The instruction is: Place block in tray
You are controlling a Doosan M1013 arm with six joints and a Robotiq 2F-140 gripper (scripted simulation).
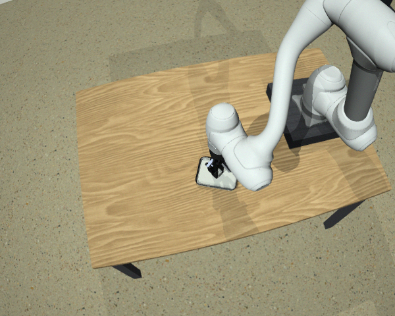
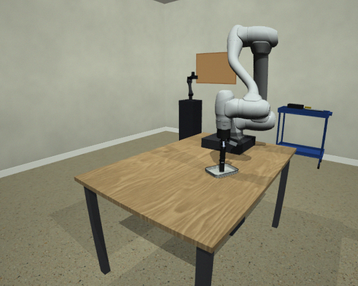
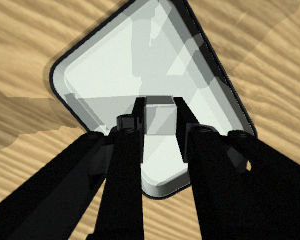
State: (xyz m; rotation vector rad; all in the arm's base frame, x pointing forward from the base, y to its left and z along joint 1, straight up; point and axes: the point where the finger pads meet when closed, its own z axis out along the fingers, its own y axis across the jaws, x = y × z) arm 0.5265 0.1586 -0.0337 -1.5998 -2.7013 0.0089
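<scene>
Right now my hand is 2 cm above the block. Also, from my hand: white tray: 3 cm below.
</scene>
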